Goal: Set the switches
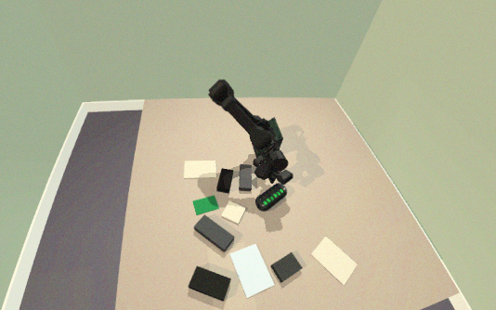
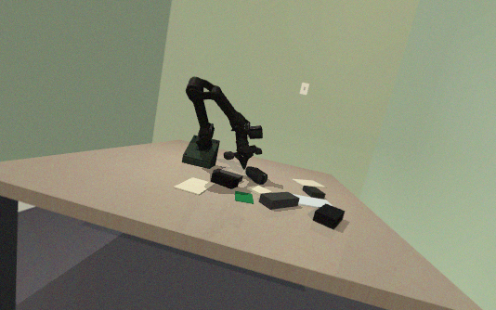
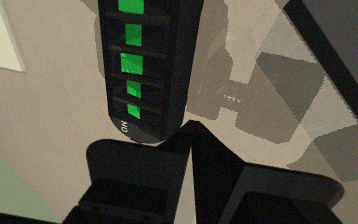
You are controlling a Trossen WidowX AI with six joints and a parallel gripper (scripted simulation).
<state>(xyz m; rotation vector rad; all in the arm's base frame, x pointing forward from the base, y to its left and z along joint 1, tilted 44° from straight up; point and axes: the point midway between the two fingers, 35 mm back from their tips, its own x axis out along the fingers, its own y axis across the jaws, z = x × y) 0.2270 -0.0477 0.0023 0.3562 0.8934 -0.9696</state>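
Now: the grey module 6 cm behind my gripper tip, 11 cm to the right of it and 2 cm below it. Round my gripper tip: cream tile: 10 cm ahead, 19 cm to the right, 3 cm below; then green card: 6 cm ahead, 30 cm to the right, 3 cm below; then black block: 5 cm behind, 20 cm to the right, 2 cm below.
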